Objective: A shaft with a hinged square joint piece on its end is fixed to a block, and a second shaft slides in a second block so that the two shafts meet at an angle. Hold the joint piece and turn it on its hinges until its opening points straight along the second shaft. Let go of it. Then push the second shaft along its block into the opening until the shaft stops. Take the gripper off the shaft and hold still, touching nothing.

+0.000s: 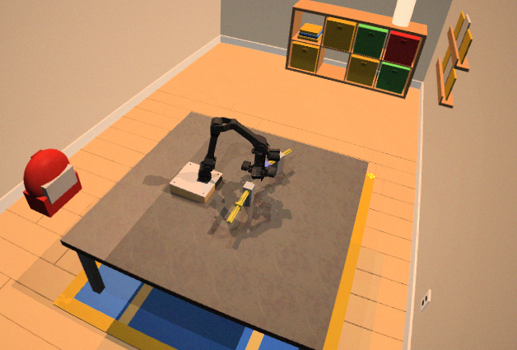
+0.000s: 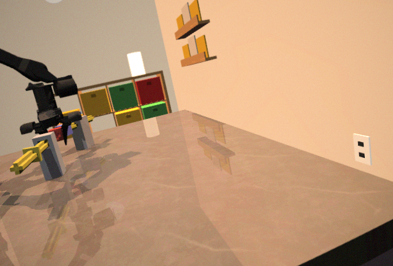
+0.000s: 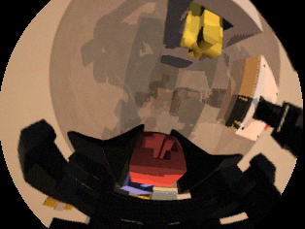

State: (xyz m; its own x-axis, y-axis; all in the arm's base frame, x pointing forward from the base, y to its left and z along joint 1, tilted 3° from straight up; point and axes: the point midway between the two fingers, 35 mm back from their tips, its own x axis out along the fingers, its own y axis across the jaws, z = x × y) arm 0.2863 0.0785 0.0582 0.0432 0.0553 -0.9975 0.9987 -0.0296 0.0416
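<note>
Right now the red square joint piece is 40 mm above my gripper tip and 10 mm to the left of it.
</note>
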